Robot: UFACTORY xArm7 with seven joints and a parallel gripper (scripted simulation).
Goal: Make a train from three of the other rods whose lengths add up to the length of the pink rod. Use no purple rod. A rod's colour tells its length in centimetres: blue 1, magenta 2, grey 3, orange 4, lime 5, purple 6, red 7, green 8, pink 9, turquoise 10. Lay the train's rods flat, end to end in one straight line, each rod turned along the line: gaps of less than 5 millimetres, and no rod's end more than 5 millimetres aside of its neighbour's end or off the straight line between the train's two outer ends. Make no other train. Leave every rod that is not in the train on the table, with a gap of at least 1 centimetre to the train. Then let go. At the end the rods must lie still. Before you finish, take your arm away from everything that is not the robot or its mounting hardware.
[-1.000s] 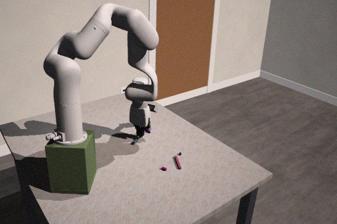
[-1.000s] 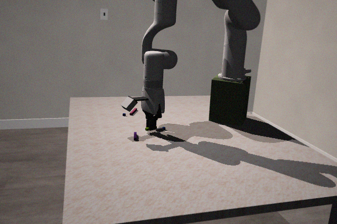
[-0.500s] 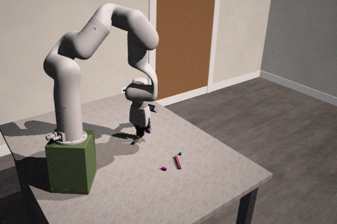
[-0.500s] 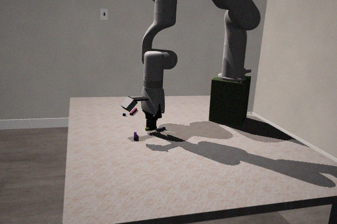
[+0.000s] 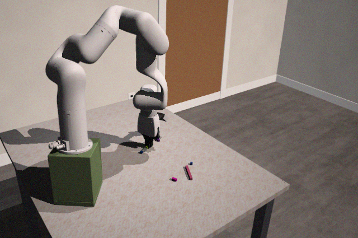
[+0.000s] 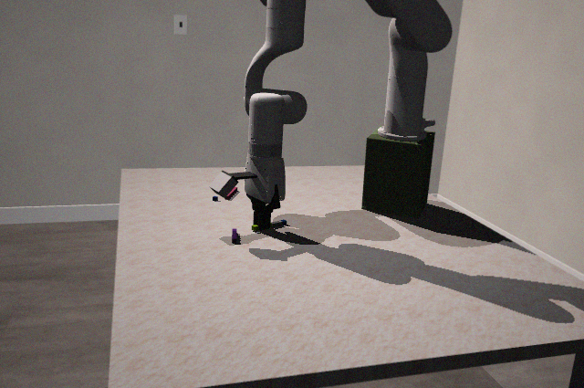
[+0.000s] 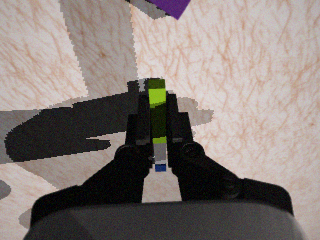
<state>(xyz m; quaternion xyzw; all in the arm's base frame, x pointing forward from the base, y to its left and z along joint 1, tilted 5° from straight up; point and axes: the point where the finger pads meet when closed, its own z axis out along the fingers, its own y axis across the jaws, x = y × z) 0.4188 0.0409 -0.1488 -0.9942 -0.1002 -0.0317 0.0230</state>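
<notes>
Now: the lime rod 20 mm below my hand. Round my hand: pink rod (30 mm behind, 270 mm to the right, 20 mm below); grey rod (40 mm behind, 10 mm to the right, 20 mm below); purple rod (80 mm ahead, 30 mm to the left, 20 mm below).
</notes>
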